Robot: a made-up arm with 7 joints.
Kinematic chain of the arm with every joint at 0, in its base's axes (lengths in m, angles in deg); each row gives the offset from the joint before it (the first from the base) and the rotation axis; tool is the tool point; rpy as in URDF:
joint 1: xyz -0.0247 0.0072 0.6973 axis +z
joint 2: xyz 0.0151 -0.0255 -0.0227 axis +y
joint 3: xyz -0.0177 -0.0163 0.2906 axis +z
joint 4: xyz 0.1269 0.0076 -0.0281 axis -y
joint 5: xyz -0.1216 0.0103 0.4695 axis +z
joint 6: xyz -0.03 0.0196 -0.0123 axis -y
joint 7: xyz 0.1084 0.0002 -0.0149 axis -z
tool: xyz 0.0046 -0.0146 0.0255 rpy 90 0 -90
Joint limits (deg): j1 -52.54..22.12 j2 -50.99..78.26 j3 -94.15..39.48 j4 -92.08..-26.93 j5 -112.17..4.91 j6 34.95..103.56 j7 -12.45..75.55
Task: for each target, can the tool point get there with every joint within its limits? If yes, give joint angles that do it. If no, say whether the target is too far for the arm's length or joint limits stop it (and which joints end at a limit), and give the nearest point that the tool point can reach.
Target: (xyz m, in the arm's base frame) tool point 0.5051 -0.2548 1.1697
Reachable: yes | joints -18.25 -8.09 -2.47 -86.32 -91.28 45.68 62.15
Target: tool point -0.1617 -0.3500 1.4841
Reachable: yes | joints -22.30 -16.56 -60.58 -46.19 -22.55 98.23 9.14
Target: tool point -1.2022 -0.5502 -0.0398
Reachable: no: too far | nearest point -0.7178 -0.3209 0.8097 | short by 1.004 m
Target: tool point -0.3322 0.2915 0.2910
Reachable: no: joint limits stop it (at a limit: joint 1, joint 2, joint 3, joint 4, joint 6, joint 7) | nearest point 0.2065 0.5311 0.2704 | short by 0.590 m
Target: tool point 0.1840 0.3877 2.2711
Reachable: no: too far | nearest point 0.0985 0.1985 1.5242 | short by 0.775 m
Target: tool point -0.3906 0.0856 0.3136
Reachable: no: joint limits stop it (at a limit: joint 1, joint 2, joint 3, joint 4, joint 6, joint 7) | nearest point -0.7614 -0.1822 0.8078 | short by 0.673 m
